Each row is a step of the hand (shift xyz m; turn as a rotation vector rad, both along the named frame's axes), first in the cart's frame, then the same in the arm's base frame.
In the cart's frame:
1: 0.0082 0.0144 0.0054 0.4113 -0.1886 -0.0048
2: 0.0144 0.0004 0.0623 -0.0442 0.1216 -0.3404
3: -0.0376 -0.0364 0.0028 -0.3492 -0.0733 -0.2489
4: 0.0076 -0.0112 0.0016 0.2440 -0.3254 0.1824
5: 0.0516 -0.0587 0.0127 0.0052 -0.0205 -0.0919
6: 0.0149 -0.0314 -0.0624 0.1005 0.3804 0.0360
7: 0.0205 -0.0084 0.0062 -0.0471 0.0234 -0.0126
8: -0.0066 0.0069 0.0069 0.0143 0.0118 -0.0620
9: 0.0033 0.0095 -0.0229 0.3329 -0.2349 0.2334
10: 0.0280 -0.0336 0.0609 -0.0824 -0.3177 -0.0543
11: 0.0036 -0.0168 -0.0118 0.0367 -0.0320 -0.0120
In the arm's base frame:
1: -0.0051 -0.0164 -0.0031 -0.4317 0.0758 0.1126
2: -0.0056 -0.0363 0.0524 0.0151 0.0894 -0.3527
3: 0.0318 0.0360 0.0210 0.2971 0.2622 -0.1795
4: -0.0089 0.0069 0.0077 -0.2628 0.1225 0.3386
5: -0.0576 0.0313 0.0444 -0.0207 0.0646 -0.0655
6: -0.0278 0.0560 -0.0345 -0.0366 -0.3525 -0.1747
7: -0.0205 -0.0005 0.0105 0.0479 -0.0032 -0.0249
8: 0.0084 -0.0080 0.0018 -0.0207 0.0203 -0.0578
9: -0.0049 0.0037 -0.0242 -0.3294 0.0031 0.3346
10: -0.0242 -0.0102 0.0702 0.0258 0.3069 0.1257
11: -0.0076 0.0194 -0.0006 -0.0424 0.0254 0.0087

